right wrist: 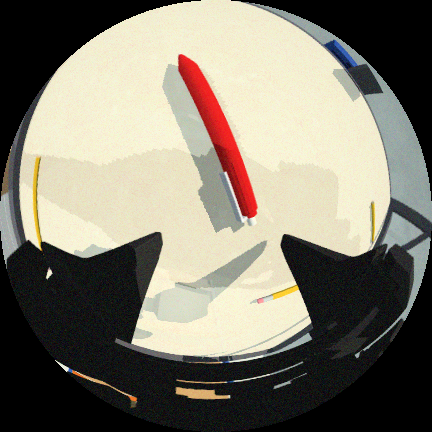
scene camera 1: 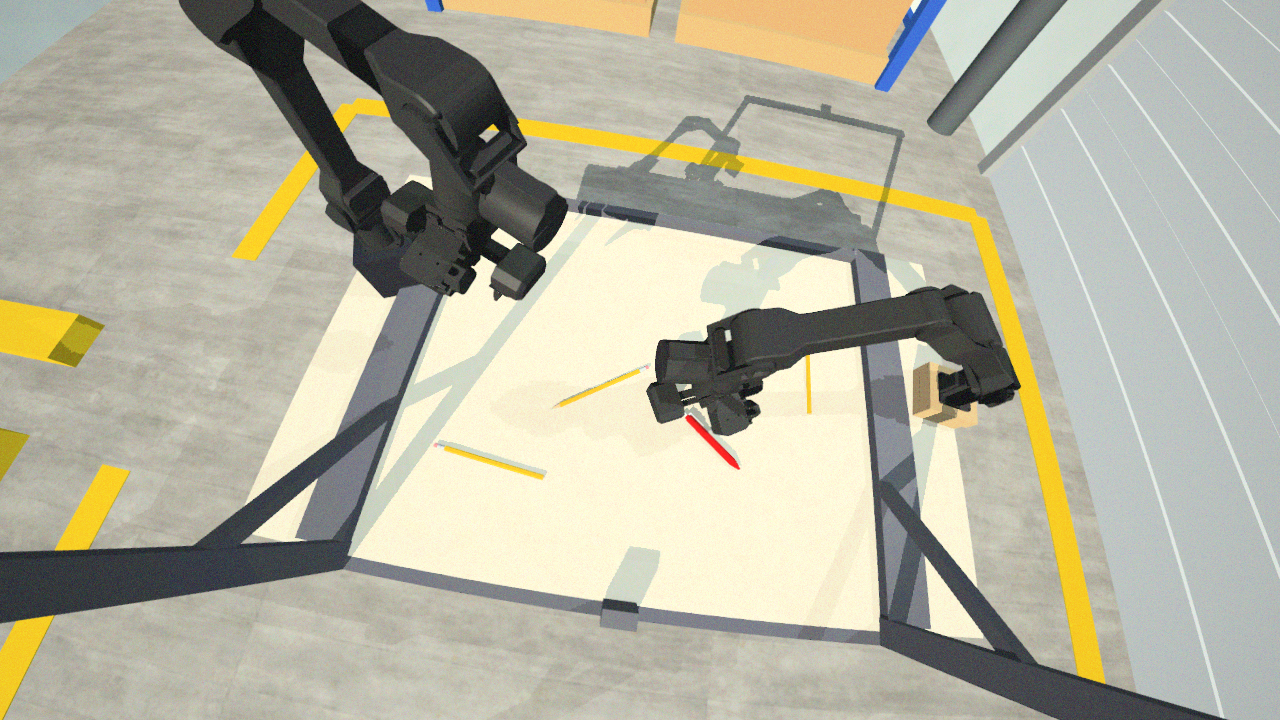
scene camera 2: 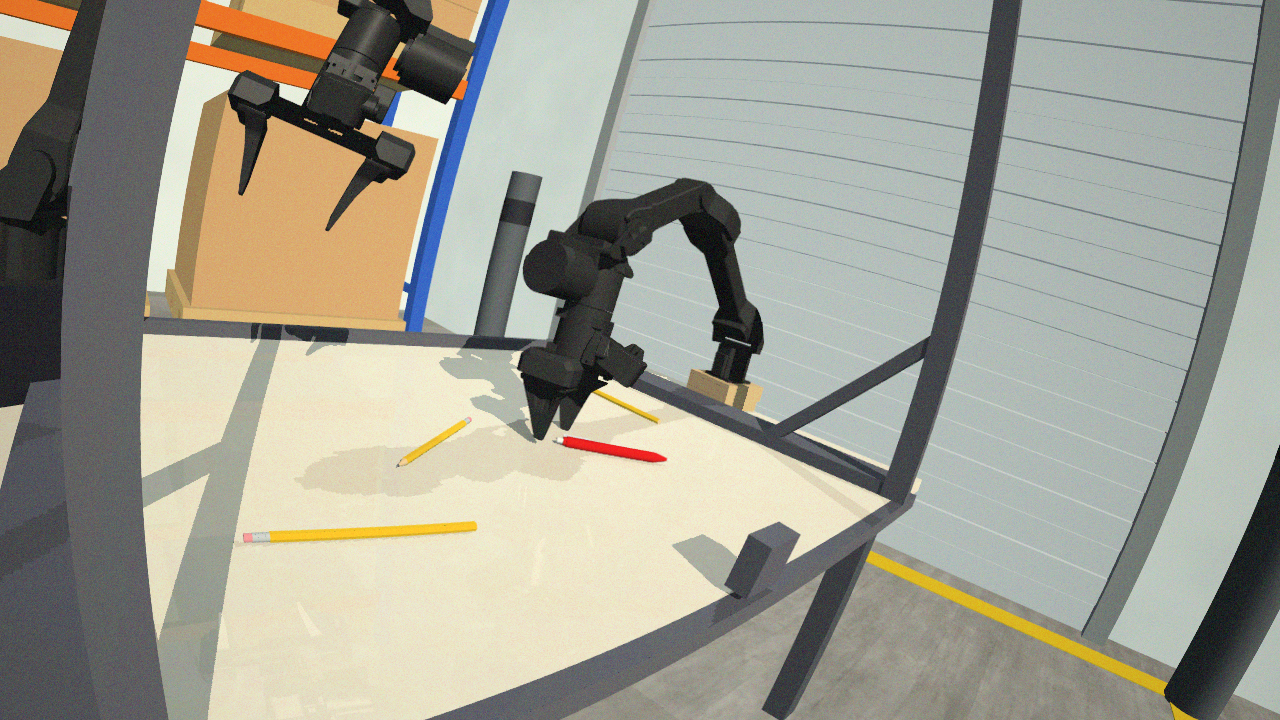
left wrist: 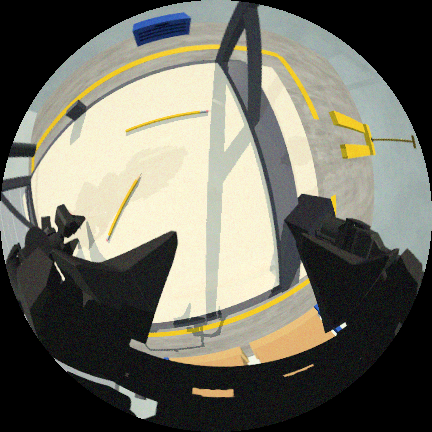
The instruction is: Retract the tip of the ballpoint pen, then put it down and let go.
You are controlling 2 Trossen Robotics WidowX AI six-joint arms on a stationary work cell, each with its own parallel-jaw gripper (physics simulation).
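Frame: origin at the left arm's base, x right, y down, z ahead, level; millimetres.
Where they show: left gripper, fingertip midpoint: (scene camera 2: 283, 212) (left wrist: 240, 238); right gripper, fingertip midpoint: (right wrist: 224, 240) (scene camera 1: 690, 403) (scene camera 2: 551, 434) (left wrist: 80, 228); left arm's base, link origin: (scene camera 1: 382, 236) (scene camera 2: 25, 278) (left wrist: 325, 228); right arm's base, link origin: (scene camera 1: 953, 392) (scene camera 2: 727, 378).
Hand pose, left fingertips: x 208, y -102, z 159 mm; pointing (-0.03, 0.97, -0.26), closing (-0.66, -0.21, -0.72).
Things, the pixels of their top centre, and the offset from my left fingertips. Level surfaces: height alone.
- red ballpoint pen, top centre: (right wrist: 214, 118) (scene camera 2: 615, 443) (scene camera 1: 713, 440) dx +267, dy +194, dz +313 mm
- cream table top, surface height: dy +208 mm
- dark block, top centre: (scene camera 2: 773, 532) (scene camera 1: 619, 618) (left wrist: 70, 107) dx +467, dy +151, dz +90 mm
A red ballpoint pen (scene camera 1: 713, 442) (scene camera 2: 613, 449) (right wrist: 220, 130) lies flat on the cream table top (scene camera 1: 760, 555) (scene camera 2: 358, 626). Its white button and clip end points toward my right gripper, and its pointed end away from it. No metal tip can be made out at the pointed end. My right gripper (scene camera 2: 553, 432) (right wrist: 224, 240) is open and empty, low over the table beside the button end; in scene camera 1 its fingertips are largely hidden. My left gripper (scene camera 2: 284, 211) (left wrist: 240, 238) is open and empty, high above the table's back left part and far from the pen.
Yellow pencils lie around the pen: one to its left (scene camera 1: 599, 387) (scene camera 2: 435, 441) (left wrist: 122, 210), one near the front left (scene camera 1: 494, 461) (scene camera 2: 358, 532) (left wrist: 167, 120), one behind the right arm (scene camera 1: 809, 385) (scene camera 2: 628, 407) (right wrist: 36, 200). A dark block (scene camera 1: 619, 614) (scene camera 2: 762, 559) sits on the front edge.
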